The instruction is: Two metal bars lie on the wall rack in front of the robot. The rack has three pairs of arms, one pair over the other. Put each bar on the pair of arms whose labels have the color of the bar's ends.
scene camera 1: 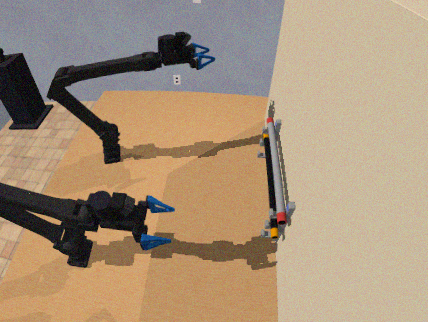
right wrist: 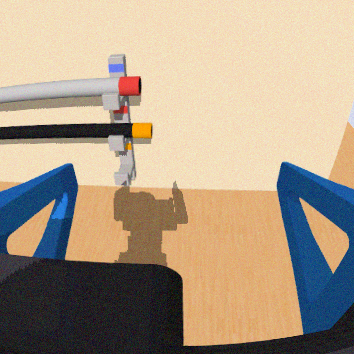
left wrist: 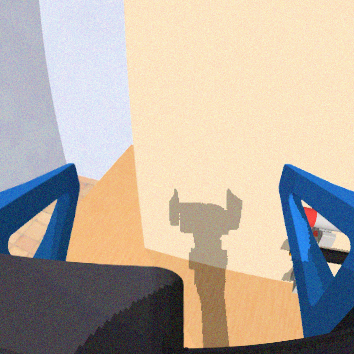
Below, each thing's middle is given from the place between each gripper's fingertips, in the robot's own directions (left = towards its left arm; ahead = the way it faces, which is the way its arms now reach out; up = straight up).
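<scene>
Counted from my right hand: grey bar (scene camera 1: 278, 185) 310 mm to the left, 340 mm ahead, 80 mm below; rack arm (right wrist: 124, 145) 100 mm to the left, 330 mm ahead, 160 mm below.
Counted from my left hand: rack arm 590 mm to the right, 240 mm ahead, 320 mm below; grey bar 380 mm to the right, 250 mm ahead, 240 mm below.
</scene>
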